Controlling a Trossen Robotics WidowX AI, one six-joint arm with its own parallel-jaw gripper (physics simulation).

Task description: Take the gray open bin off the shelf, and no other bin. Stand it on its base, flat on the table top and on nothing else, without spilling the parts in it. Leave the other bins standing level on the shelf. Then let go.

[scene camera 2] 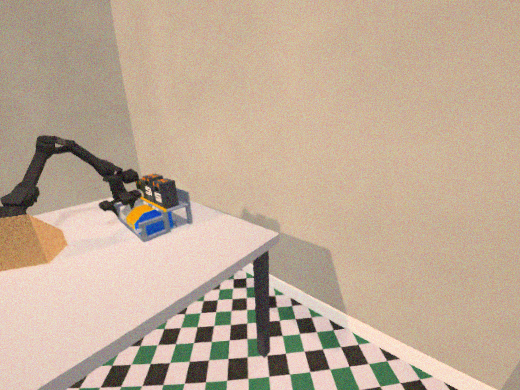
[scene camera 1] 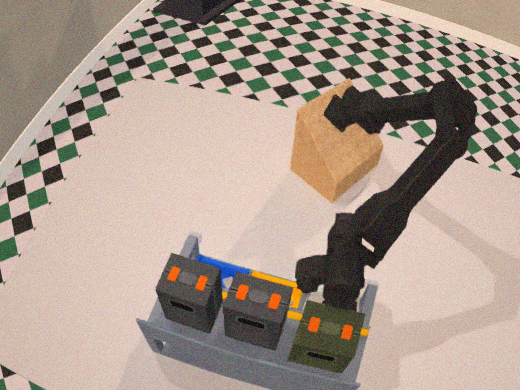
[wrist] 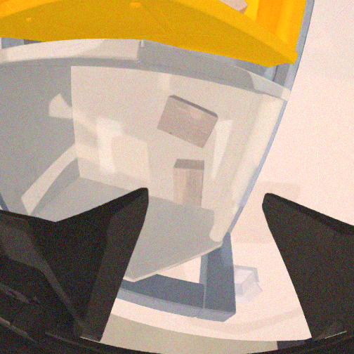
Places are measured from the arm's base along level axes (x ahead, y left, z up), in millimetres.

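Pixels of known places: gripper, between the fingertips: (scene camera 2: 125, 213); arm's base, origin of its link: (scene camera 2: 9, 224) (scene camera 1: 338, 113).
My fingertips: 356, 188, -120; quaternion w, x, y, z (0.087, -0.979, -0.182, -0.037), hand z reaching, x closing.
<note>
Ahead of a thing's pixels: the offset from my fingertips to its top centre, as dx, dy, dz.
The gray open bin (wrist: 115, 87) is in the wrist view, with two wood-coloured blocks (wrist: 187, 121) (wrist: 188, 182) in it. It sits in the blue-gray shelf (scene camera 1: 250, 364) (scene camera 2: 189, 215) (wrist: 217, 285). My gripper (scene camera 2: 119, 204) (wrist: 206, 197) is open and empty. In the wrist view the left fingertip overlaps the bin's interior and the right one is outside its right wall; depth and contact are unclear. The fingertips are hidden in scene camera 1. A yellow bin @[+76, -115, +44] (scene camera 1: 275, 279) (scene camera 2: 136, 216) (wrist: 125, 25) is next to the gray bin, then a blue bin @[+102, -224, +44] (scene camera 1: 212, 264) (scene camera 2: 155, 228).
Two dark gray cases @[+177, -213, +185] (scene camera 1: 189, 292) @[+151, -104, +197] (scene camera 1: 257, 310) and an olive case @[+130, +13, +160] (scene camera 1: 327, 337) with orange latches stand on the shelf's upper level, close to my arm. A tan many-sided block (scene camera 1: 332, 150) (scene camera 2: 25, 242) stands on the table. A small translucent block (wrist: 246, 282) shows near the shelf.
</note>
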